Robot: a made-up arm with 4 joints.
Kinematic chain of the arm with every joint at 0, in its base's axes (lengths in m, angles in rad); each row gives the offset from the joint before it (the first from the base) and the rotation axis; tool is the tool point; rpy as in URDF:
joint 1: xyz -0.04 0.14 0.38 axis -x
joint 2: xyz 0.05 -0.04 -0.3 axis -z
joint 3: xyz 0 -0.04 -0.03 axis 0.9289 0.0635 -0.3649
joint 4: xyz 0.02 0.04 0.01 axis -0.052 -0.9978 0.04
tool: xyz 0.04 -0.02 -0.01 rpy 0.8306 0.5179 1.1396
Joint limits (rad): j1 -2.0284..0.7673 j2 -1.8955..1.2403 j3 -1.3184..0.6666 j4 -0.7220..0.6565
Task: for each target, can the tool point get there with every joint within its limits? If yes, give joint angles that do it. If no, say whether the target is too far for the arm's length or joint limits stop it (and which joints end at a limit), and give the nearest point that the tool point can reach.
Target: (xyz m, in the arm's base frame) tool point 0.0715 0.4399 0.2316
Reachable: yes | joints -1.3185 0.0092 0.3617 -0.0349
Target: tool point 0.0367 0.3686 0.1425
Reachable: yes | joints -1.0834 0.7636 0.1988 0.3444
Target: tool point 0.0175 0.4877 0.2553
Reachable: yes | joints -1.4760 0.9678 -0.6813 -0.4889
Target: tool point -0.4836 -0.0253 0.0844
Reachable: no: too far | nearest point -0.0190 -0.0177 0.0981 | short by 0.465 m
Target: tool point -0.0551 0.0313 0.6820
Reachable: no: joint limits stop it (at a limit: joint 1, joint 2, joint 4) | nearest point 0.0290 0.3959 0.5398 | short by 0.400 m
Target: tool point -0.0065 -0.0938 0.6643
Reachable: no: joint limits stop it (at a limit: joint 1, joint 3, joint 4) | nearest point 0.0060 -0.1557 0.2453 | short by 0.424 m
